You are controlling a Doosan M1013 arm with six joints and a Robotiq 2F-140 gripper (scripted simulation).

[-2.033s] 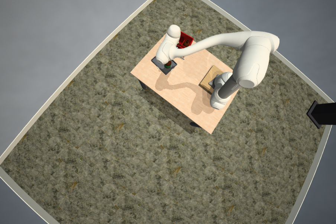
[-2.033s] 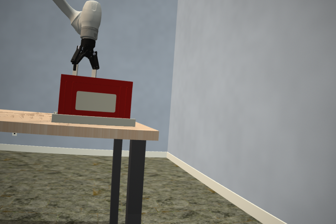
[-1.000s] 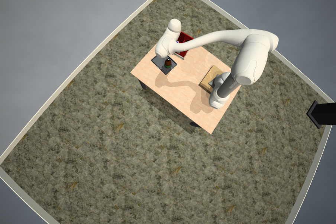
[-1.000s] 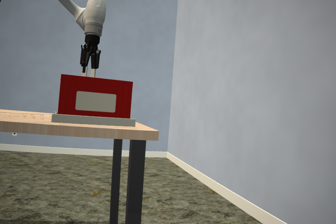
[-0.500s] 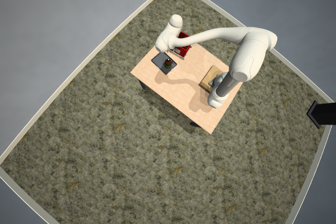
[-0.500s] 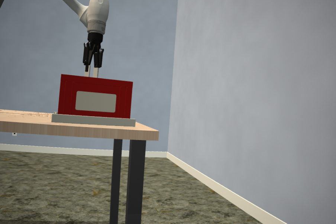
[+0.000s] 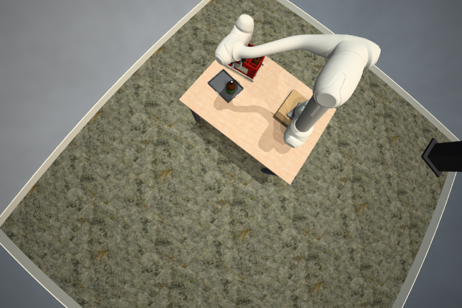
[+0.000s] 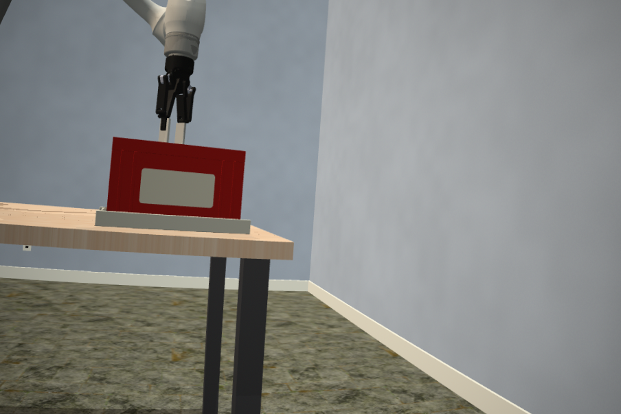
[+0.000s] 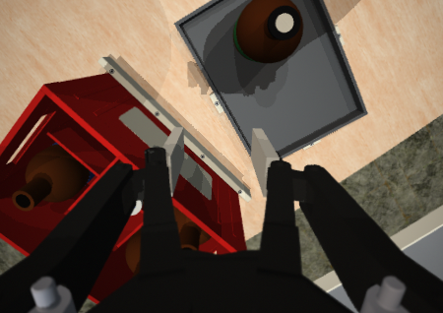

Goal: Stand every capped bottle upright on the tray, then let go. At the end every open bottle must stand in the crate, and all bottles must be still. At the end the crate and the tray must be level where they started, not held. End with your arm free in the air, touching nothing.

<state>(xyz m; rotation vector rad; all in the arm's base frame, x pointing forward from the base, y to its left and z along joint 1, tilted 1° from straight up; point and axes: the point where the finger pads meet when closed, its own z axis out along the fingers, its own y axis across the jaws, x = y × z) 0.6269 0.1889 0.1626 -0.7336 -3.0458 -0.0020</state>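
Right now the red crate is 16 cm to the right of my hand, 14 cm below it and 5 cm ahead of it. The rest, counted from my hand: dark grey tray (21 cm below, 10 cm to the left, 1 cm behind).
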